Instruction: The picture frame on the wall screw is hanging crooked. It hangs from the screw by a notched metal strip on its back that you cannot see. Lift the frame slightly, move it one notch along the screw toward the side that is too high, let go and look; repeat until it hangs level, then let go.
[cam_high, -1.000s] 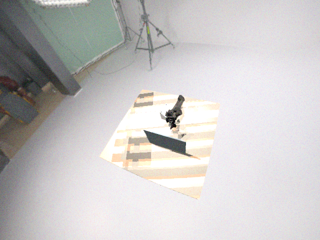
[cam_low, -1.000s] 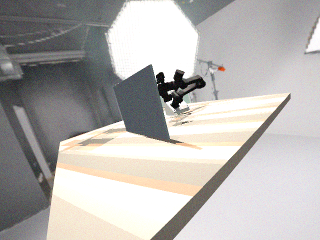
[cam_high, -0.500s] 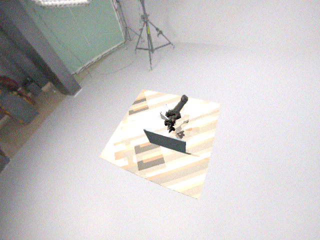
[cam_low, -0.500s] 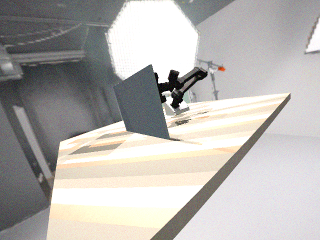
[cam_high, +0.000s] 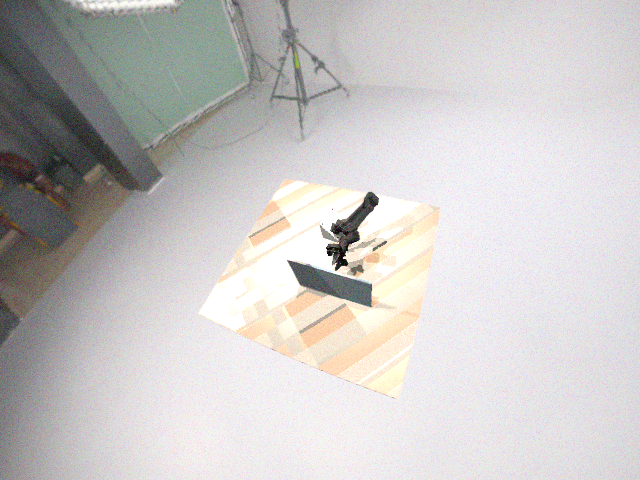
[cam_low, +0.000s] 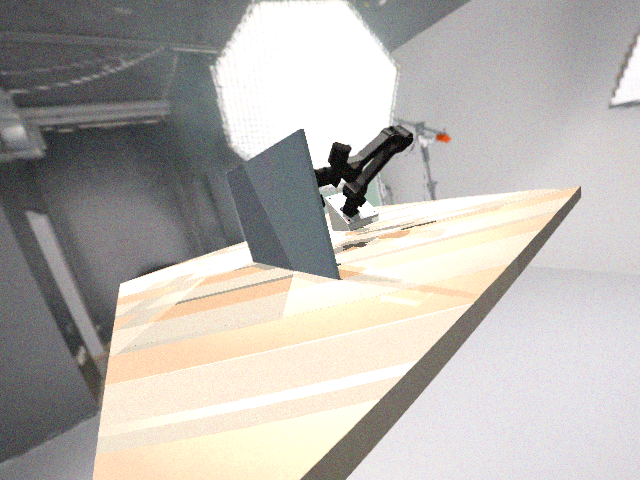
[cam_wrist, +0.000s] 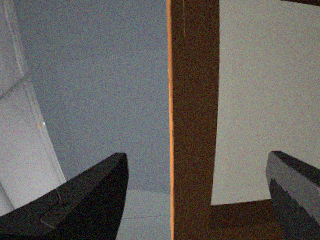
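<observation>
The picture frame lies 5 cm ahead of my gripper tip and 5 cm below it. Round my gripper tip: wall panel: 6 cm ahead, 1 cm to the right, 7 cm below.
</observation>
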